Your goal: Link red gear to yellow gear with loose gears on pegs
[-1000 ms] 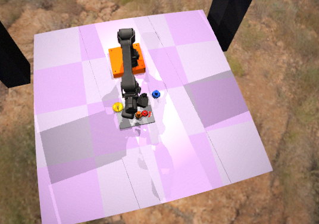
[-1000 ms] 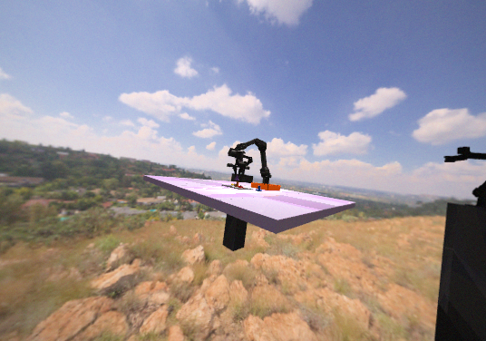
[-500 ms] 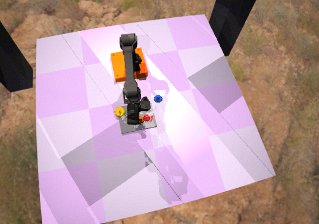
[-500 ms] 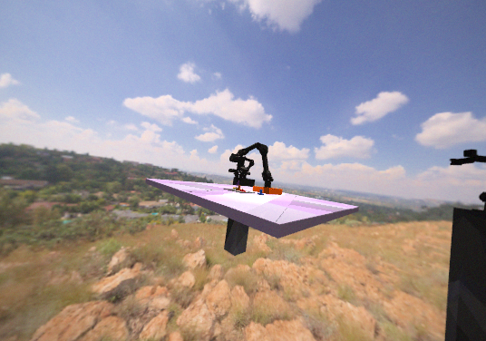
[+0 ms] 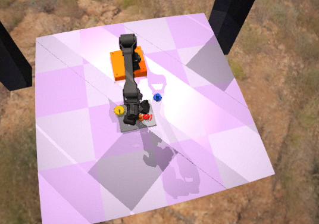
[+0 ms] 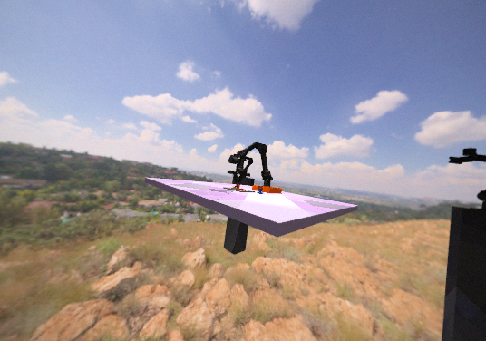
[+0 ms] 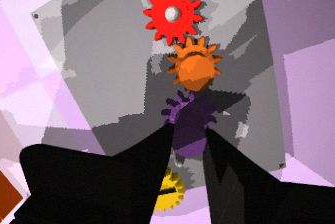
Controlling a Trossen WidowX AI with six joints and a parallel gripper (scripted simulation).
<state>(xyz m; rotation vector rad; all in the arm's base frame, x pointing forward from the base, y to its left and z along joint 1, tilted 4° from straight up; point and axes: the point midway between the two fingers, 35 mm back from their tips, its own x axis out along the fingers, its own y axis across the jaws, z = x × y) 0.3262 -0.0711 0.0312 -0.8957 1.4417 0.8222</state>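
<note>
My gripper tip is 20 mm short of the orange gear, 30 mm to the right of it and 30 mm above it. Also, from my gripper tip: purple gear (10 mm below); then red gear (10 mm ahead, 70 mm to the left, 40 mm below); then yellow gear (60 mm behind, 80 mm to the right, 40 mm below).
</note>
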